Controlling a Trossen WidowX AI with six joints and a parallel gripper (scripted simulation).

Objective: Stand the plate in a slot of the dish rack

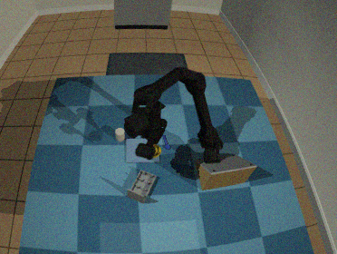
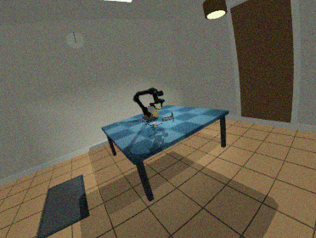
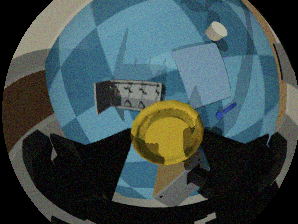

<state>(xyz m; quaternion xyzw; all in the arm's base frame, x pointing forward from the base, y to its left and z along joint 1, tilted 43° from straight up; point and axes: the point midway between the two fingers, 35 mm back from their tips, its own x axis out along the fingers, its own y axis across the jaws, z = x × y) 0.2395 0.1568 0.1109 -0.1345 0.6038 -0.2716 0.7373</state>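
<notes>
Right now my gripper tip is 3 cm short of the grey dish rack, 8 cm to the right of it and 13 cm above it. The rest, counted from my gripper tip: cup (15 cm ahead, 17 cm to the right, 13 cm below); yellow plate (1 cm above); blue utensil (7 cm behind, 16 cm to the right, 15 cm below).
</notes>
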